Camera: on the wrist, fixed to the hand. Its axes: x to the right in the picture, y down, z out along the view.
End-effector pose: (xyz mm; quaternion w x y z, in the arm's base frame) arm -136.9 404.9 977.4 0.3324 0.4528 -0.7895 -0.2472
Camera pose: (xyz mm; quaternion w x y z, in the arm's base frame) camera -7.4 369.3 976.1 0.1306 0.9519 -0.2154 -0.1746
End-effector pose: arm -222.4 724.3 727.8 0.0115 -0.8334 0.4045 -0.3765
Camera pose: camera -233.0 824.0 817.3 0.1800 0.7753 0.3511 0.4931
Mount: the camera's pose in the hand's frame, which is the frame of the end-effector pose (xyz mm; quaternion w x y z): -16.9 -88.9 -99.3 0.6877 0.1727 0.1878 -0.6797
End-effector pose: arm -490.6 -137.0 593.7 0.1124 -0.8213 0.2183 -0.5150
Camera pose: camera -564.2 -46.8 660.8 0.1719 0.5970 0.4759 0.6225
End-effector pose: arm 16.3 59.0 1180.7 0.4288 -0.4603 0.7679 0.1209
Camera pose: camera 37.5 -37.1 1272.2 0.3123 -0.7871 0.3166 -0.4274
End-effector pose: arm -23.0 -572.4 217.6 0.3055 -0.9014 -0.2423 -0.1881
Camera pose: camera -104.7 -579.7 324.0 0.2834 -0.3671 -0.7544 -0.4645
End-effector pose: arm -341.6 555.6 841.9 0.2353 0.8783 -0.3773 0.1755
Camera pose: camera -299.4 673.3 890.9 0.2003 0.8682 0.4120 0.1909
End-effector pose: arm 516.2 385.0 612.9 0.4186 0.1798 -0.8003 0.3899
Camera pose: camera 633.3 405.1 675.6 0.6721 0.6667 -0.2822 0.1556
